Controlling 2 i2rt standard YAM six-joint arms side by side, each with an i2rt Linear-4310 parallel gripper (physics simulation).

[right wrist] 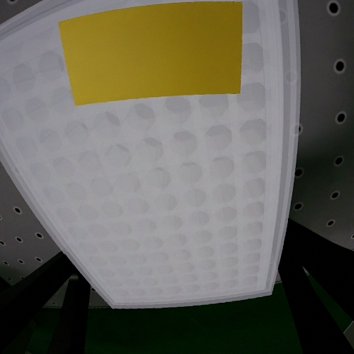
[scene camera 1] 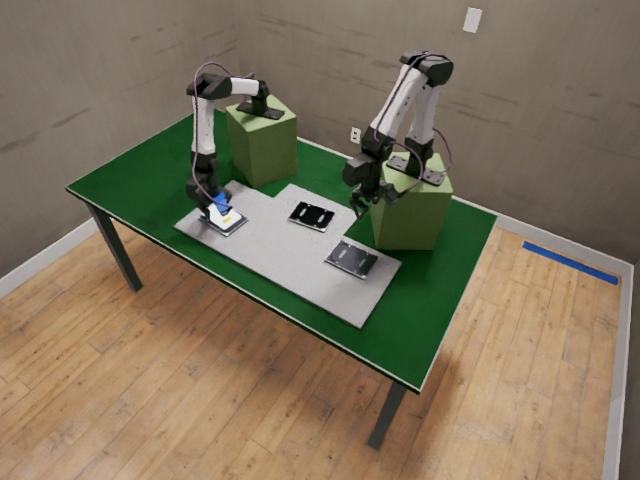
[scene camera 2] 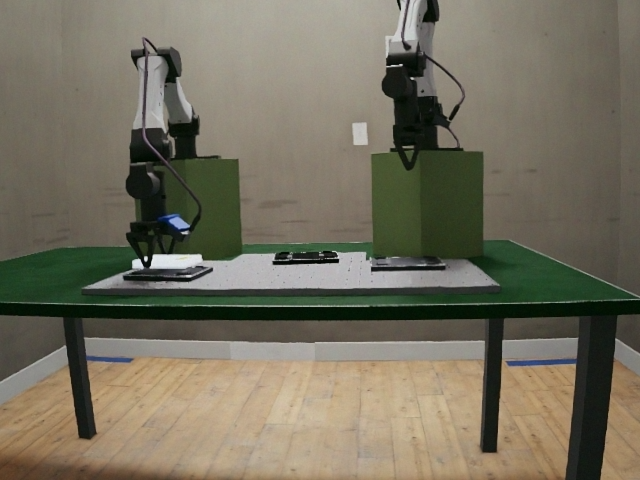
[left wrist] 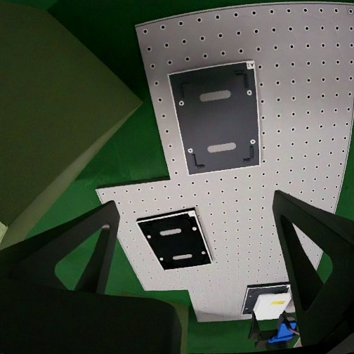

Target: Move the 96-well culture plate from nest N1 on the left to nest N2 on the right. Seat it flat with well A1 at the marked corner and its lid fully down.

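The white lidded 96-well plate (scene camera 1: 235, 218) (scene camera 2: 170, 261) (left wrist: 270, 310) (right wrist: 150, 200), with a yellow label, is low over the dark nest (scene camera 1: 227, 233) (scene camera 2: 200, 272) (left wrist: 252, 293) at the picture's left. It looks about level; whether it touches the nest floor cannot be told. My right gripper (scene camera 1: 216, 211) (scene camera 2: 157, 259) (right wrist: 173, 238) is shut on the plate's sides. Its lid looks flat. The grey nest (scene camera 1: 351, 259) (scene camera 2: 408, 264) (left wrist: 217, 120) at the picture's right is empty, with an A1 mark on one corner. My left gripper (scene camera 1: 376, 204) (scene camera 2: 408, 164) (left wrist: 192, 204) is open, high up.
A black empty nest (scene camera 1: 311, 215) (scene camera 2: 306, 256) (left wrist: 175, 245) lies between the other two, farther back. All stand on a grey perforated board (scene camera 1: 289, 263) (scene camera 2: 289, 290) (left wrist: 310, 100). Two green pedestals (scene camera 1: 263, 149) (scene camera 1: 410, 217) carry the arms at the table's back.
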